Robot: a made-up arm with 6 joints. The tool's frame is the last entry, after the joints.
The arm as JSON. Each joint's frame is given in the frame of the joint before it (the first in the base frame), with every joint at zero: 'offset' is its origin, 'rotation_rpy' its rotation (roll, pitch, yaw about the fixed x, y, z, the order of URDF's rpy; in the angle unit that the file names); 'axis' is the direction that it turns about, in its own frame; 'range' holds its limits. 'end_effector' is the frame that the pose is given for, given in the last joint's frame.
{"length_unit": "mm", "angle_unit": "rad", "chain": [
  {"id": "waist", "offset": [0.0, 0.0, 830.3], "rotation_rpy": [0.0, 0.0, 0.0], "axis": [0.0, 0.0, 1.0], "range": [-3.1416, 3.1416]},
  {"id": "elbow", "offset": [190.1, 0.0, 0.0], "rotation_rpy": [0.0, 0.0, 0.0], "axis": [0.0, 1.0, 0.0], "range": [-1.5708, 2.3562]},
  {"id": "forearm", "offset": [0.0, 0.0, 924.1], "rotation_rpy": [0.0, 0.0, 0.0], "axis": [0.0, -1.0, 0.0], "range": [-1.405, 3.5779]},
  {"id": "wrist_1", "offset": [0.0, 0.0, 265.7], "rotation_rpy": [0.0, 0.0, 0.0], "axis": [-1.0, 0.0, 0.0], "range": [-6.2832, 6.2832]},
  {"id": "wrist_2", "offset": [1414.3, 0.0, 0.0], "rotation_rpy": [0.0, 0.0, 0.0], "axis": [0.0, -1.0, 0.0], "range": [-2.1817, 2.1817]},
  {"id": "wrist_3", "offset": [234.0, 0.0, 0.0], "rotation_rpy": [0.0, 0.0, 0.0], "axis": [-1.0, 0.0, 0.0], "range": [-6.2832, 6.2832]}
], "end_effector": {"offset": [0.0, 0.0, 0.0], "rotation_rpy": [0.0, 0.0, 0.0]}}
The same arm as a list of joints. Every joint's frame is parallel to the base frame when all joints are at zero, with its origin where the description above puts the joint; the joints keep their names.
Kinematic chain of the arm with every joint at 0, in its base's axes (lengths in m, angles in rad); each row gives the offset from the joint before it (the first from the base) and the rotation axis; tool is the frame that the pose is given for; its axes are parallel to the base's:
waist: xyz 0 0 0.8303 axis +z
elbow: xyz 0.1901 0 0 axis +y
forearm: xyz 0 0 0.9241 axis -y
wrist_1: xyz 0 0 0.2657 axis -x
wrist_2: xyz 1.4143 0 0 axis -y
wrist_3: xyz 0.234 0 0 axis -x
tool: xyz 0 0 0
Joint limits (rad, base to tool): -3.1416..3.1416 -1.5708..2.3562 -1.405..3.5779 -6.2832..6.2832 -2.1817..2.1817 -6.2832..6.2832

